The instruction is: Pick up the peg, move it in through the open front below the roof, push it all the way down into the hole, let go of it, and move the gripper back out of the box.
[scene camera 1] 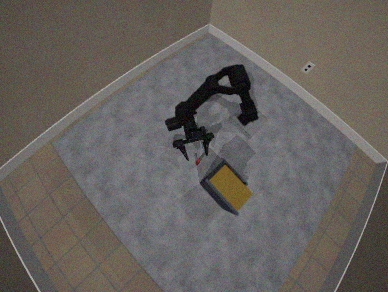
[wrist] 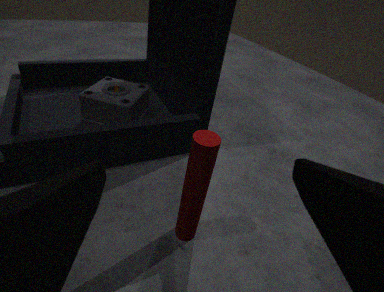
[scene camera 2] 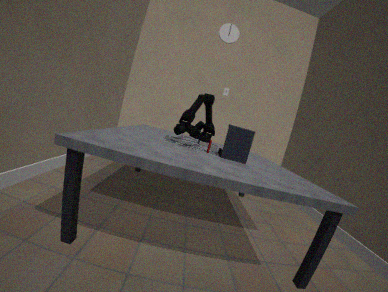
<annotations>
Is my gripper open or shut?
Open.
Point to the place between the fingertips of my gripper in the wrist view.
200, 169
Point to a dark box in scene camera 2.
238, 141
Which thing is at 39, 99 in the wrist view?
A dark box.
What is my gripper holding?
Nothing.
</annotations>
